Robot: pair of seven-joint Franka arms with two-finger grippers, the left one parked.
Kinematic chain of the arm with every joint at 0, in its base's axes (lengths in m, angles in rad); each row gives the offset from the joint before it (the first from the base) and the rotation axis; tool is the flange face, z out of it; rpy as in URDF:
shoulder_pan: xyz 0 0 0.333 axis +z
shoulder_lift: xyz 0 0 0 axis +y
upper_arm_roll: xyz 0 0 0.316 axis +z
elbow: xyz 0.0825 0 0 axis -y
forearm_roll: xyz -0.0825 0 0.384 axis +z
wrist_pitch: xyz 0 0 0 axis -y
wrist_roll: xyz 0.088 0 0 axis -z
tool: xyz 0 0 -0.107 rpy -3.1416 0 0
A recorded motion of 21 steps. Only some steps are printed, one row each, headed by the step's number.
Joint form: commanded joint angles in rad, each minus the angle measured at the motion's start. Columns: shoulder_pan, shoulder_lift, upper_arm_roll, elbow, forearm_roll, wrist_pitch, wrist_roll.
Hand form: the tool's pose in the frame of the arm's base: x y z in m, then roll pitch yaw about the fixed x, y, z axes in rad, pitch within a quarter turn. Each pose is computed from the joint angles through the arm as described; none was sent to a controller.
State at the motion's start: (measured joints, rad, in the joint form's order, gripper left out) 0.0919 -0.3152 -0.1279 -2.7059 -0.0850 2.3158 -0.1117
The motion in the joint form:
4: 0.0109 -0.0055 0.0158 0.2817 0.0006 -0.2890 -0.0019
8: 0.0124 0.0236 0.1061 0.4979 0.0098 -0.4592 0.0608
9: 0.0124 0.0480 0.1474 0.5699 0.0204 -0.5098 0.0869
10: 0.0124 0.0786 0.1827 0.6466 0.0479 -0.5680 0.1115
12: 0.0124 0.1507 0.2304 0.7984 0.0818 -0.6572 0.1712
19: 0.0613 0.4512 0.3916 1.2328 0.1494 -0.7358 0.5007
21: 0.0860 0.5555 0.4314 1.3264 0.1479 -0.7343 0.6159
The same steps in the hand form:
4: 0.4312 -0.0095 0.4207 3.1133 0.0823 0.1503
8: 0.4579 0.0314 0.4950 3.0801 0.0637 0.1559
9: 0.4656 0.0531 0.5135 3.0761 0.0650 0.1627
10: 0.4726 0.0743 0.5304 3.0927 0.0754 0.1634
12: 0.4897 0.1056 0.5592 3.1166 0.0839 0.1446
19: 0.5457 0.2374 0.5962 -3.0585 0.0604 0.0271
21: 0.5606 0.2747 0.5803 -3.0374 0.0889 -0.0269

